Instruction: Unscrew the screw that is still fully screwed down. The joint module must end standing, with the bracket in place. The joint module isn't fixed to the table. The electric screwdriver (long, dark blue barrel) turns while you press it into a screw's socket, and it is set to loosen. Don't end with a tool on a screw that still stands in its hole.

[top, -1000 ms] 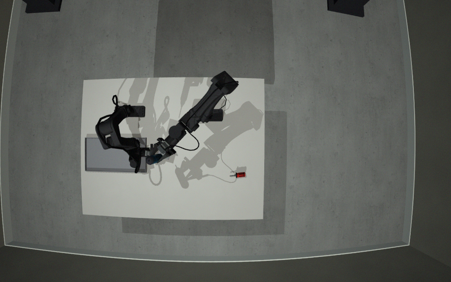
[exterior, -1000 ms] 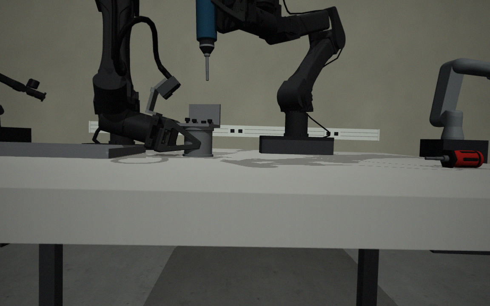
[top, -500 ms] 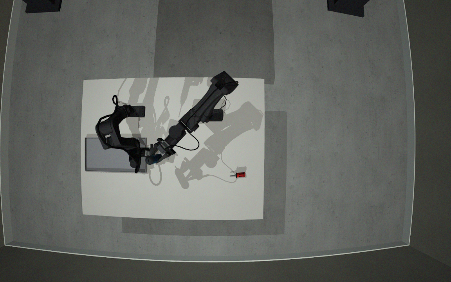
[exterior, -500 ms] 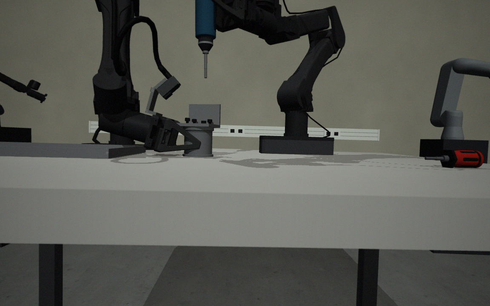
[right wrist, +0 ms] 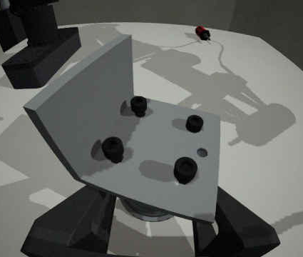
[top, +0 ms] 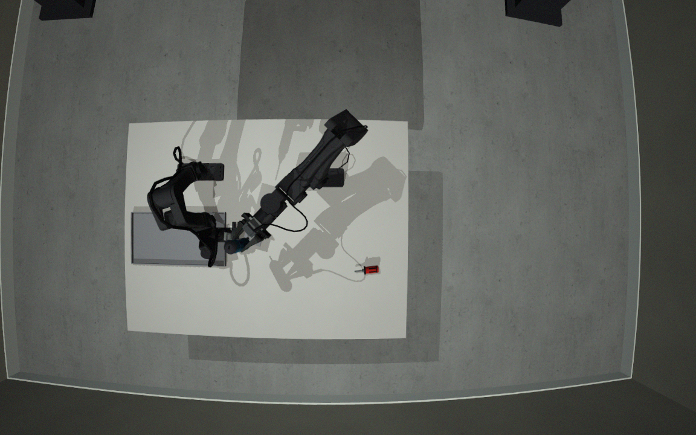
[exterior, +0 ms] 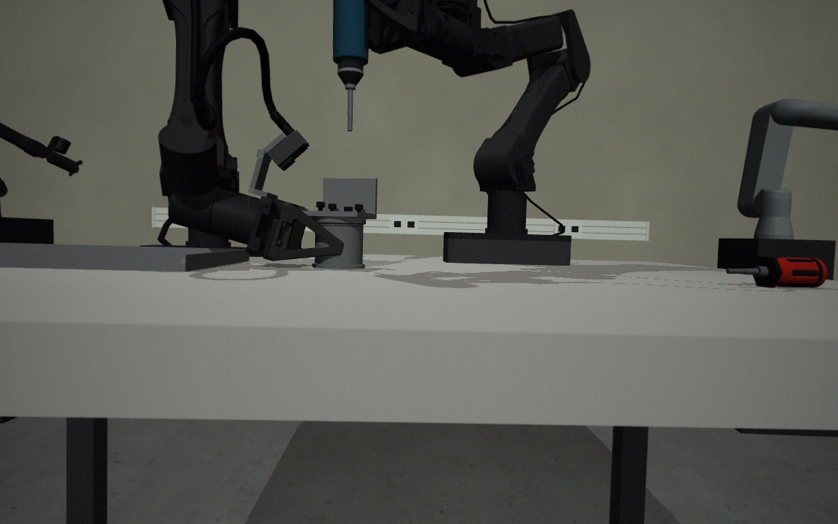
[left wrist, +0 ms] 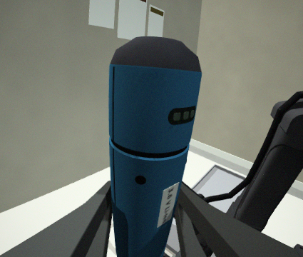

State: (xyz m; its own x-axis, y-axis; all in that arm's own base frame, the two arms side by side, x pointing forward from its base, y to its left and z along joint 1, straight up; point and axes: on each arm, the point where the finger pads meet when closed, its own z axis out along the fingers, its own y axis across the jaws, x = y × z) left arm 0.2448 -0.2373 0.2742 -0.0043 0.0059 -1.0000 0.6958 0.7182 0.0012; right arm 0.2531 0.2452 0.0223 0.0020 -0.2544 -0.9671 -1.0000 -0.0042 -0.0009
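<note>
Now: the joint module right at my right hand. From my right hand the other things lie so: flat grey plate: 340 mm to the right, 40 mm ahead, 20 mm below; then grey l-shaped bracket: 50 mm above; then screwdriver bit: 160 mm above, 20 mm ahead, 10 mm to the left.
</note>
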